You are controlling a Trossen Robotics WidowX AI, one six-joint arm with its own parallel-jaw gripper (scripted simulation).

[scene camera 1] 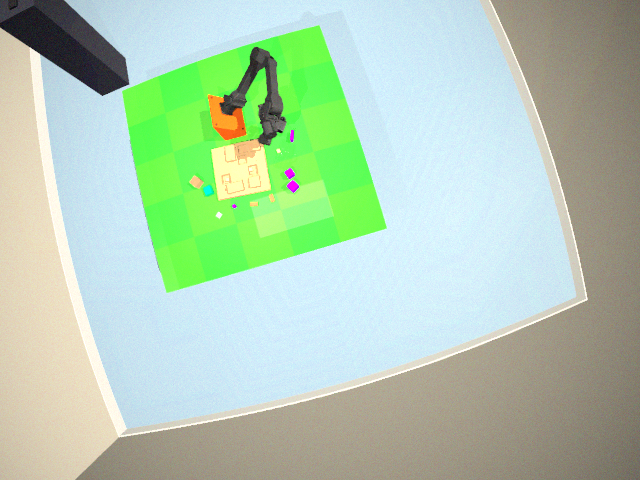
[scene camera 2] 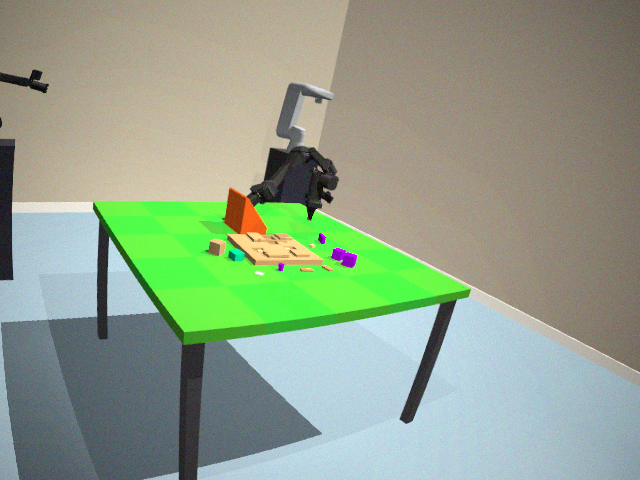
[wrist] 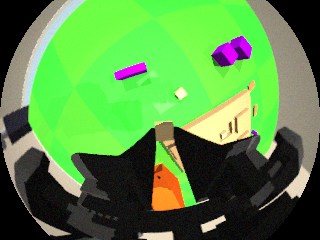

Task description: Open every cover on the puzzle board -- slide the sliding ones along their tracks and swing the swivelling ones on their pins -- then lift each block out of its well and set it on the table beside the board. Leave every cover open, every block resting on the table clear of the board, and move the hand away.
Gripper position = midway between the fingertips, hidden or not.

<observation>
In view: my gripper (wrist: pixel 164 130) and a tan puzzle board (scene camera 1: pixel 238 170).
The tan puzzle board also shows in the wrist view (wrist: pixel 208 126).
</observation>
